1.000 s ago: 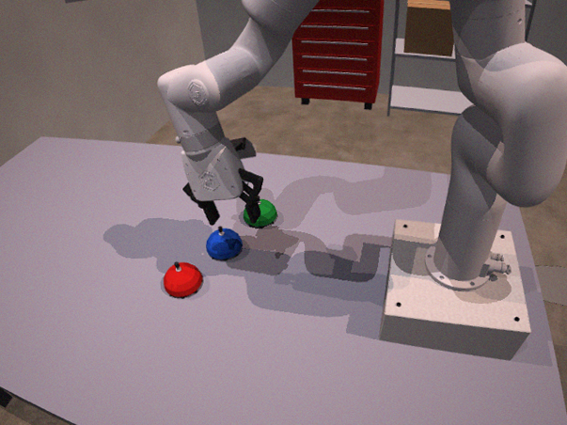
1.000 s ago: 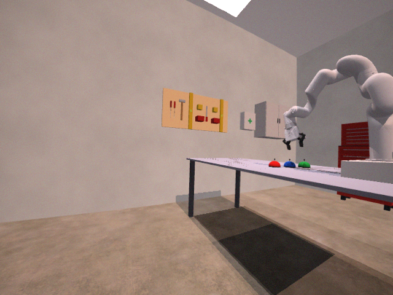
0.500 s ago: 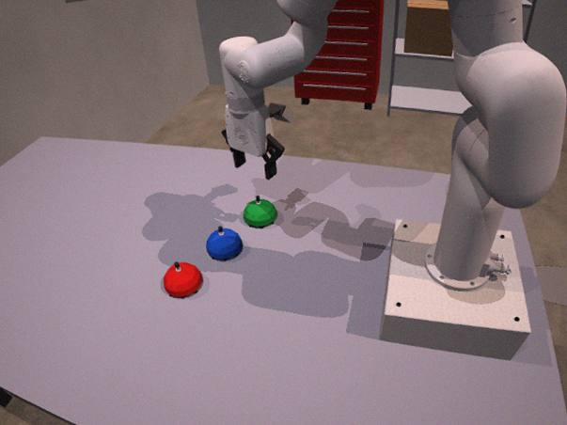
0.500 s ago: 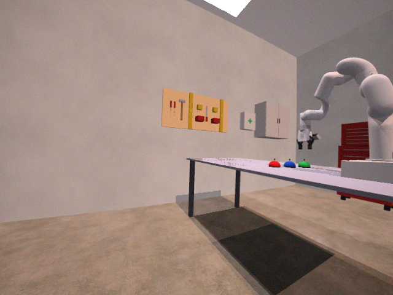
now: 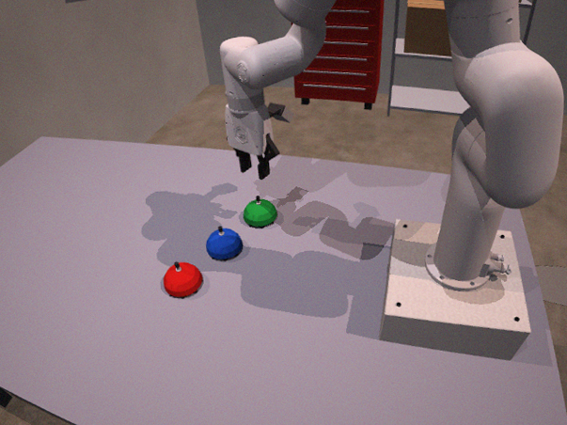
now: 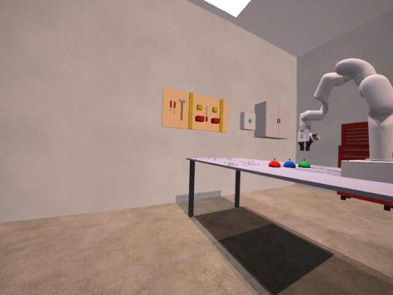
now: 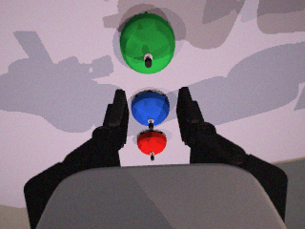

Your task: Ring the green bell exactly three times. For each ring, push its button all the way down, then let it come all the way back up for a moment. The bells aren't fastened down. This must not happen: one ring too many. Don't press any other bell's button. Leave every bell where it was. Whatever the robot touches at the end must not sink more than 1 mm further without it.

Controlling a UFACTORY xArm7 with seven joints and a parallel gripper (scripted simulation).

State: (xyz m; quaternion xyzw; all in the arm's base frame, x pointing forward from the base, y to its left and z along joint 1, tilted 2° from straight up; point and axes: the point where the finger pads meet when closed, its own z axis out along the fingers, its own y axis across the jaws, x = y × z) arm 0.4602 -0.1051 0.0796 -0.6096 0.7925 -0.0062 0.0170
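Right now my hand is 110 mm above the green bell. Round my hand: red bell 250 mm to the left, 110 mm below, 70 mm ahead; then blue bell 130 mm to the left, 110 mm below, 40 mm ahead.
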